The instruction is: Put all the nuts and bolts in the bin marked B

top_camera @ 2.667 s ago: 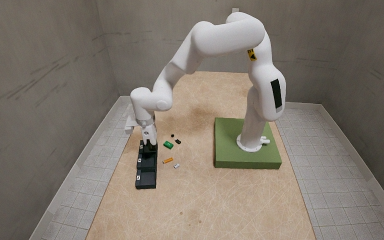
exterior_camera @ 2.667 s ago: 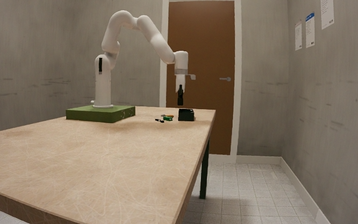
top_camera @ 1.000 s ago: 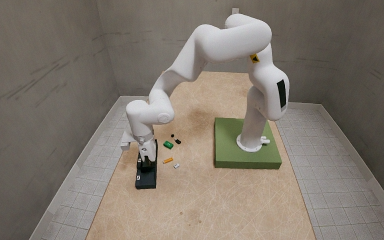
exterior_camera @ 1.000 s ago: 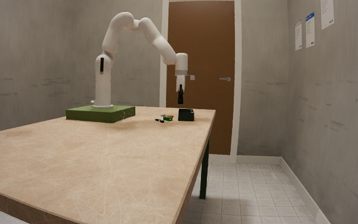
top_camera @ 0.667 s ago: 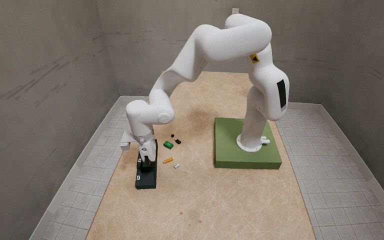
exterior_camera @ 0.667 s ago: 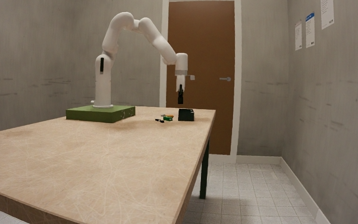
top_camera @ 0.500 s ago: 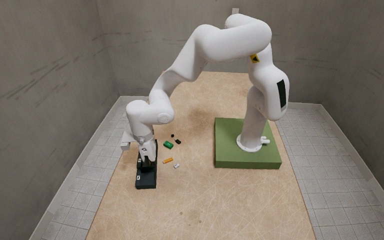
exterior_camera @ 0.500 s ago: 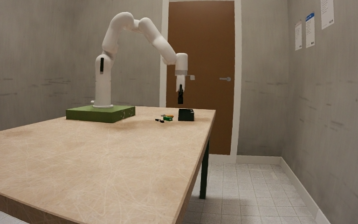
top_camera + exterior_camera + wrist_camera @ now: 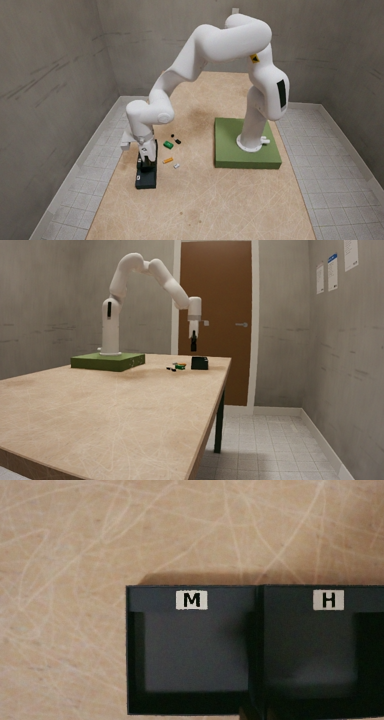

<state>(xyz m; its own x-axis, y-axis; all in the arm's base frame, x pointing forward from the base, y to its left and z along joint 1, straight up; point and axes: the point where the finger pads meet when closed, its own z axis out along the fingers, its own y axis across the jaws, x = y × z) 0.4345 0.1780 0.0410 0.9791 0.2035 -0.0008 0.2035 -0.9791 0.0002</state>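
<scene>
My gripper is now 25 cm to the left of the small black nut, 9 cm above it and 4 cm past it. The rest, counted from my hand: bin: 7 cm below, 4 cm to the right, 4 cm ahead; then small piece: 9 cm below, 9 cm behind, 5 cm to the right; then orange cylinder: 9 cm below, 8 cm to the right, 5 cm behind.
</scene>
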